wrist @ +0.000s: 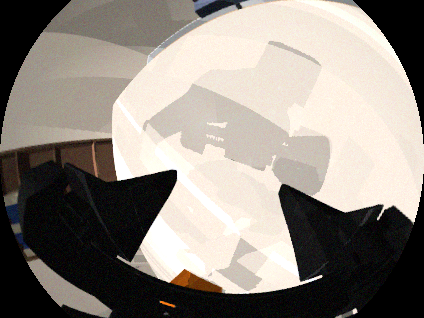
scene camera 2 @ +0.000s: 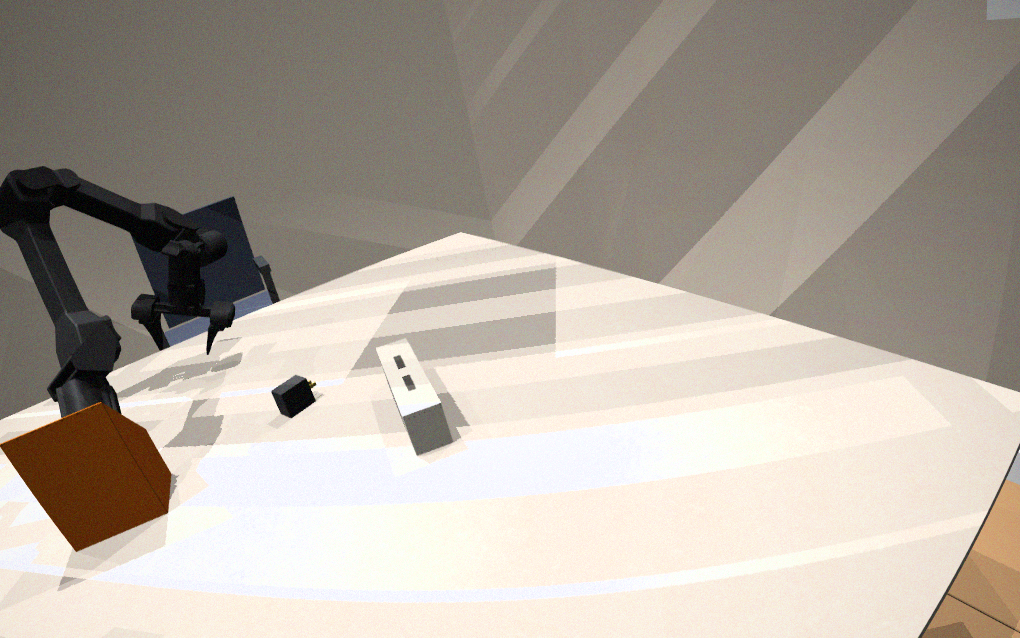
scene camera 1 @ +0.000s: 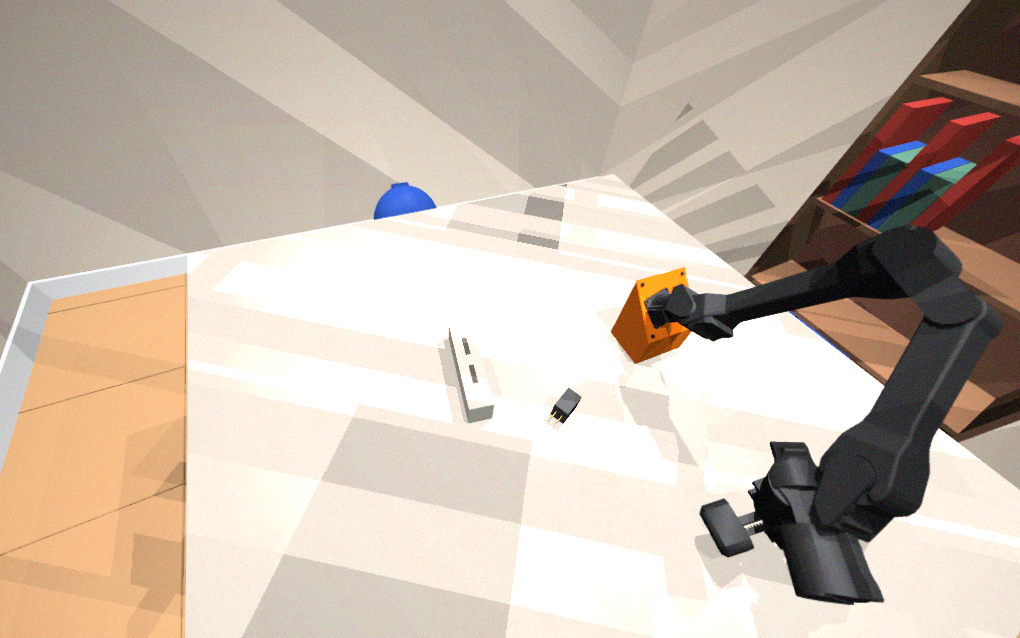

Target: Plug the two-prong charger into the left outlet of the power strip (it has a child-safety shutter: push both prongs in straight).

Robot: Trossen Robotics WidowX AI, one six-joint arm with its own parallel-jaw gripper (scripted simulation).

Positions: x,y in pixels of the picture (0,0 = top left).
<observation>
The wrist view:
my gripper: 230,183
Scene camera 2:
my gripper: 184,351
two-prong charger: 294,395
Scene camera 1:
my gripper: 766,523
</observation>
